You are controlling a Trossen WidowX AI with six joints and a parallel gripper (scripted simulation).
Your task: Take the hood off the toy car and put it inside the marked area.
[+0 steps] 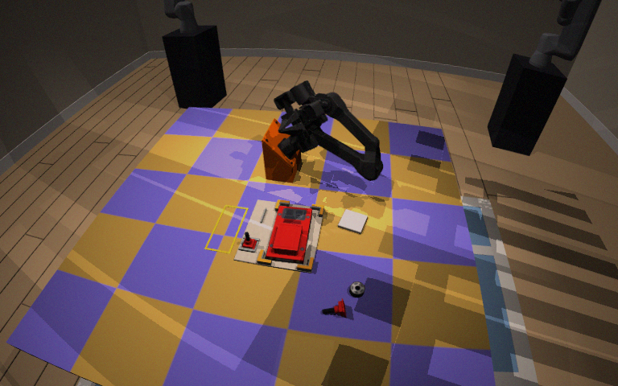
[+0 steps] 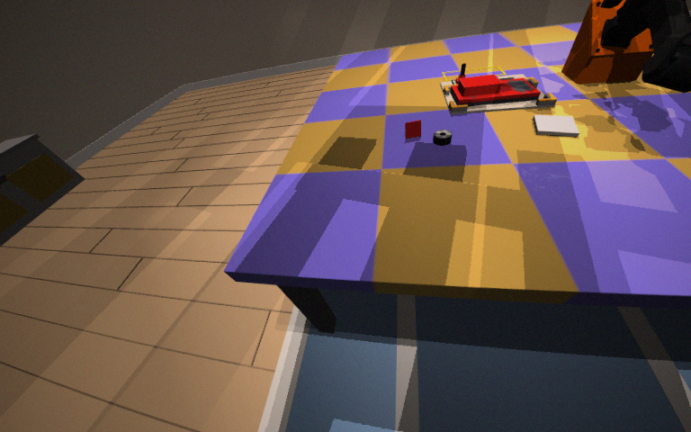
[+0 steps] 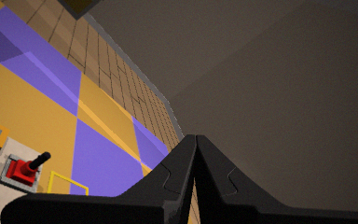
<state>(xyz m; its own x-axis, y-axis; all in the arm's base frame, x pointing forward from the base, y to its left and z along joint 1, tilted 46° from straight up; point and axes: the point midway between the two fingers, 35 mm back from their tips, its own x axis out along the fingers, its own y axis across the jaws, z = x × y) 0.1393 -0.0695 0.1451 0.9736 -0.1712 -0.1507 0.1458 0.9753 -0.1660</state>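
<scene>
My gripper tip is 17 cm short of the hood, 8 cm to the right of it and 24 cm above it. Round my gripper tip: wheel (25 cm ahead, 31 cm to the left, 27 cm below); white tile (1 cm ahead, 24 cm to the left, 28 cm below).
</scene>
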